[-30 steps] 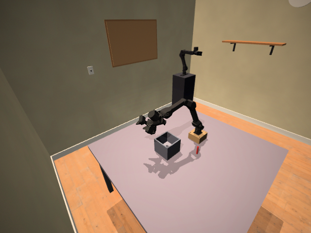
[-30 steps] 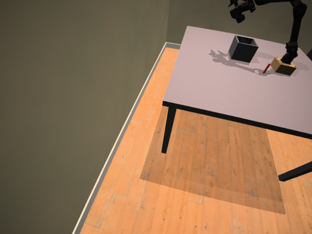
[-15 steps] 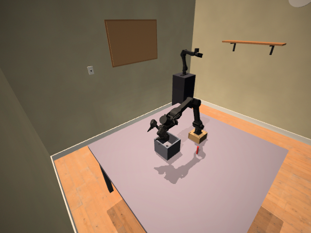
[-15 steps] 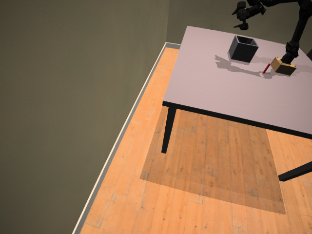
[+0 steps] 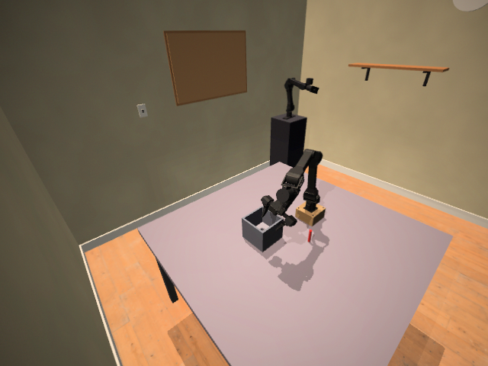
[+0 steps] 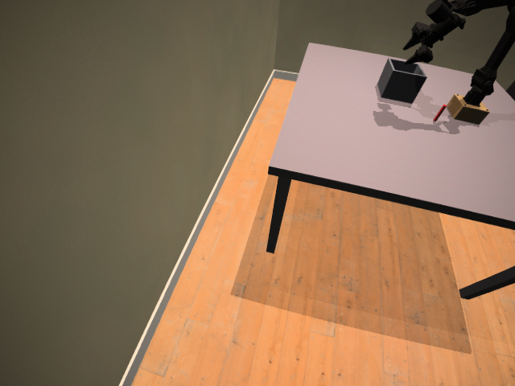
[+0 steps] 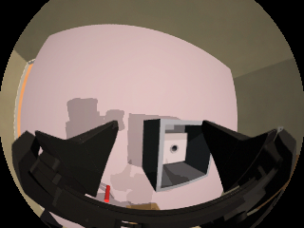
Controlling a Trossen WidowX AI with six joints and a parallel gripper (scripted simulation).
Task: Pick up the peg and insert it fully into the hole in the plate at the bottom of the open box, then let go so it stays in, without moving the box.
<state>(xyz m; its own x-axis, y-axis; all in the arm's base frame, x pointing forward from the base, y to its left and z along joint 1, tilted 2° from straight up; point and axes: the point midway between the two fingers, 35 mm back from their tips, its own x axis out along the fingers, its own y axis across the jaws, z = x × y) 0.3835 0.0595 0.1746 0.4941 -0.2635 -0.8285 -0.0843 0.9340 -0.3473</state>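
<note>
Right now the red peg is 220 mm behind my hand, 70 mm to the left of it and 200 mm below it. Also, from my hand: pale plate (50 mm behind, 120 mm to the right, 200 mm below).
</note>
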